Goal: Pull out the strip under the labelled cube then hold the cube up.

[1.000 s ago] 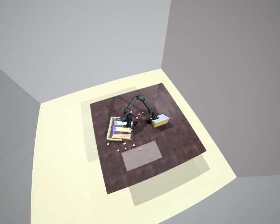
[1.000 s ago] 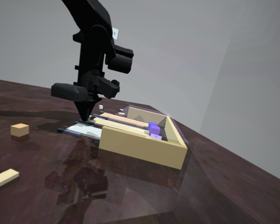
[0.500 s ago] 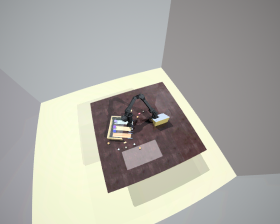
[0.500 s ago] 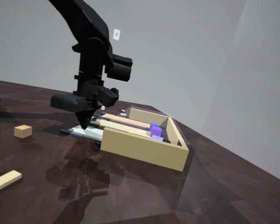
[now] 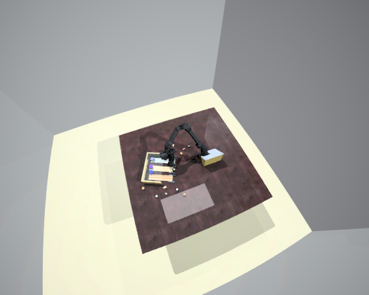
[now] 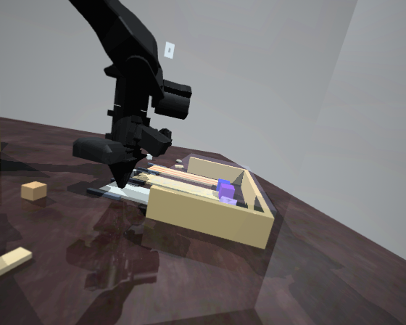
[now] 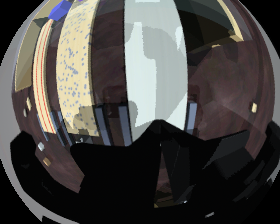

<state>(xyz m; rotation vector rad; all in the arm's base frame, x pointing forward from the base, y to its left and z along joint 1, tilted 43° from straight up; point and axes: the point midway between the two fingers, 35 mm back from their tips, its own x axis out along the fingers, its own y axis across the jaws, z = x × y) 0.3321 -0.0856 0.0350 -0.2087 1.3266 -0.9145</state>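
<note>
The strip lies 90 mm ahead of my gripper tip and 40 mm to the right of it. Round my gripper tip: labelled cube: 190 mm ahead, 100 mm to the right, 10 mm above.
</note>
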